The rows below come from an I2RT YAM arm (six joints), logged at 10 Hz.
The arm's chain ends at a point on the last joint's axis. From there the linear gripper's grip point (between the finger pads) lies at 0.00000 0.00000 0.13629 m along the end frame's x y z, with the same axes.
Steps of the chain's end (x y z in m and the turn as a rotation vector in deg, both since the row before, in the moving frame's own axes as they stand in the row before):
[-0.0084 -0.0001 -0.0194 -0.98 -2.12 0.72]
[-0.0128 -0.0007 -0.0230 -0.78 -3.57 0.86]
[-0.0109 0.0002 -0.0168 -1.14 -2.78 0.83]
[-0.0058 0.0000 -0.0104 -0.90 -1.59 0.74]
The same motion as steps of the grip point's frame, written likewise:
[-0.0135 0.0022 -0.0195 -0.98 -2.12 0.72]
[-0.0213 0.0011 -0.0233 -0.78 -3.57 0.86]
[-0.0175 0.0029 -0.0170 -1.14 -2.78 0.83]
[-0.0096 0.0021 -0.0105 -0.90 -1.59 0.74]

